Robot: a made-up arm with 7 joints. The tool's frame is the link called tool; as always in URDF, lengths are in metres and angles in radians. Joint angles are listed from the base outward. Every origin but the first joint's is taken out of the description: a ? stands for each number. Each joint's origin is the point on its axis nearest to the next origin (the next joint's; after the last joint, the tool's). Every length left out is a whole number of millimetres.
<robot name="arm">
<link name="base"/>
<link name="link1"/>
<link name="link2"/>
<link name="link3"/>
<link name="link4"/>
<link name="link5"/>
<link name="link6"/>
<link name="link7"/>
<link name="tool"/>
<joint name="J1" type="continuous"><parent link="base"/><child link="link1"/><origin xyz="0.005 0.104 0.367" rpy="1.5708 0 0"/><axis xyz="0 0 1"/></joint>
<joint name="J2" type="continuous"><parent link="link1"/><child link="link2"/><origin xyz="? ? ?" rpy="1.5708 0 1.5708"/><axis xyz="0 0 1"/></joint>
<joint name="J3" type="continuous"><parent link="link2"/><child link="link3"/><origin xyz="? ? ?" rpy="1.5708 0 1.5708"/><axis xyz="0 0 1"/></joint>
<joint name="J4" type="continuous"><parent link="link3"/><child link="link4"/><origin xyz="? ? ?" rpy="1.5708 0 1.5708"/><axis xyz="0 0 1"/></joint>
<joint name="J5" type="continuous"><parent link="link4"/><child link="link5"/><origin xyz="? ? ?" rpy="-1.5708 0 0"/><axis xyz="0 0 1"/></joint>
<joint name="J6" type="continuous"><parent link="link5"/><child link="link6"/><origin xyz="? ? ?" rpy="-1.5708 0 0"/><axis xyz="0 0 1"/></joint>
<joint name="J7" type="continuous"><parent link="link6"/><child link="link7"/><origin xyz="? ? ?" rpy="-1.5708 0 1.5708"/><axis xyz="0 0 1"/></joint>
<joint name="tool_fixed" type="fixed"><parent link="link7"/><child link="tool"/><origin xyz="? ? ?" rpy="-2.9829 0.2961 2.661"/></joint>
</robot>
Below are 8 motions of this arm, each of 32 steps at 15 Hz.
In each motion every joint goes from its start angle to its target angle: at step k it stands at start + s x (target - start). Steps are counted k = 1, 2, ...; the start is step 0. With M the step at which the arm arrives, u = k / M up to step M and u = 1 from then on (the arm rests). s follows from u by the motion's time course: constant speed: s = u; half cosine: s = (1 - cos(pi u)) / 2; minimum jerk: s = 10 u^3 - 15 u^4 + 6 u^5.
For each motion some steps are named. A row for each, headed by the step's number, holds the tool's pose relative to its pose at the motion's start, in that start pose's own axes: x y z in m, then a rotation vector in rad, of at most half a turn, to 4 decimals.
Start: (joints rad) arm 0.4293 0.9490 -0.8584 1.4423 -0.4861 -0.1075 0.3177
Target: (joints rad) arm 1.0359 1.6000 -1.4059 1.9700 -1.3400 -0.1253 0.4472
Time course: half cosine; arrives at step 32
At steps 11, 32:
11: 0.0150 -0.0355 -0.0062 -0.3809 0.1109 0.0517
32: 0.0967 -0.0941 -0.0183 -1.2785 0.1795 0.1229

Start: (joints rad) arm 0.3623 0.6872 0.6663 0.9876 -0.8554 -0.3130 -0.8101
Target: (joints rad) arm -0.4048 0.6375 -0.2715 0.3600 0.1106 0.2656 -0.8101
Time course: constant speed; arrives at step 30
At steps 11, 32:
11: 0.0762 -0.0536 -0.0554 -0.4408 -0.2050 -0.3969
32: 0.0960 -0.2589 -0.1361 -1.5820 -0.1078 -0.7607

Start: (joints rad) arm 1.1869 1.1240 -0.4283 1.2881 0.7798 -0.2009 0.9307
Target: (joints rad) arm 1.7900 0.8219 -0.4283 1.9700 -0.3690 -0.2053 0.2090
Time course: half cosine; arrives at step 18
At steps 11, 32:
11: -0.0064 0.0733 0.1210 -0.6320 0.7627 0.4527
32: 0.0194 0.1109 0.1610 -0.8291 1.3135 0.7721

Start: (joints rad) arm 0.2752 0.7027 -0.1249 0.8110 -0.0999 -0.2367 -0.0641
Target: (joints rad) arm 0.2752 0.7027 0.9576 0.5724 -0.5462 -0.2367 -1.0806
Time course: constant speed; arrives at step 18
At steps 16, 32:
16: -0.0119 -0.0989 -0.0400 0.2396 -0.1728 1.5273
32: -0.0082 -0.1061 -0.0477 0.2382 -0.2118 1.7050

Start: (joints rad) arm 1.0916 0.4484 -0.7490 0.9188 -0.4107 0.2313 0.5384
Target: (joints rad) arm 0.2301 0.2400 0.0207 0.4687 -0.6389 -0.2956 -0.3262
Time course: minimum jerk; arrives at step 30
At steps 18, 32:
18: 0.0724 0.1491 -0.1412 0.2794 -0.2935 0.1439
32: 0.1616 0.2054 -0.2042 0.3291 -0.5215 0.2301

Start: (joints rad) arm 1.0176 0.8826 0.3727 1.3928 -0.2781 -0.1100 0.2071
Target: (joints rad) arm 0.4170 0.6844 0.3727 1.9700 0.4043 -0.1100 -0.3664
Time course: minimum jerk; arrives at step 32
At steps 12, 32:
12: 0.0383 0.0042 0.0002 0.2157 -0.0118 0.0010
32: 0.1369 -0.0163 0.0078 0.7297 -0.3486 0.0385

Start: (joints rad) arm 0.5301 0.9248 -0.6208 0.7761 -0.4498 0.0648 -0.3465
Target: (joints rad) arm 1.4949 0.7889 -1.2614 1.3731 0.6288 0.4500 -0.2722
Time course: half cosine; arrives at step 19
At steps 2, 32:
2: -0.0038 -0.0018 0.0076 0.0334 -0.0098 0.0076
32: -0.0647 -0.1688 0.2151 0.9188 -0.0036 -0.3020

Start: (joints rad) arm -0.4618 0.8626 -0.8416 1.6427 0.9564 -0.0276 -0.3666
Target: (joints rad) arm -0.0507 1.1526 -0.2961 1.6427 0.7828 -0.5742 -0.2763
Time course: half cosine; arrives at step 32
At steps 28, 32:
28: 0.0533 -0.0751 0.1762 0.3900 1.3291 -0.0508
32: 0.0582 -0.0784 0.1812 0.3977 1.3843 -0.0548

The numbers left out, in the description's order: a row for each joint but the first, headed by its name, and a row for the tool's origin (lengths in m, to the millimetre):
J2: -0.007 -0.004 0
J3: -0.245 -0.003 0
J4: 0.013 -0.01 0
J5: 0.011 -0.177 0
J6: -0.004 -0.006 0
J7: 0.022 -0.007 0
tool: 0.008 -0.015 0

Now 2 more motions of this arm.
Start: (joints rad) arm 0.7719 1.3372 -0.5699 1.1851 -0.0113 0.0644 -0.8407
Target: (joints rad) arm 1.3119 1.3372 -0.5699 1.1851 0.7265 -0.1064 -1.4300
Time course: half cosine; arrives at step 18
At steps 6, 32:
6: -0.0238 -0.0037 0.0117 0.1888 -0.1695 0.2471
32: -0.0851 -0.0303 0.0390 0.6993 -0.7570 0.9835

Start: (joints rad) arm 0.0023 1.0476 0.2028 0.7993 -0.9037 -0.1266 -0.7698
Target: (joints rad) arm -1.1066 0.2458 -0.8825 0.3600 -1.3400 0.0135 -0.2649
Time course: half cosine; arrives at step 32
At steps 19, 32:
19: 0.3204 -0.2062 -0.0320 -0.2286 0.6979 -1.7163
32: 0.3299 -0.4399 -0.0355 -0.0795 1.2104 -2.4527

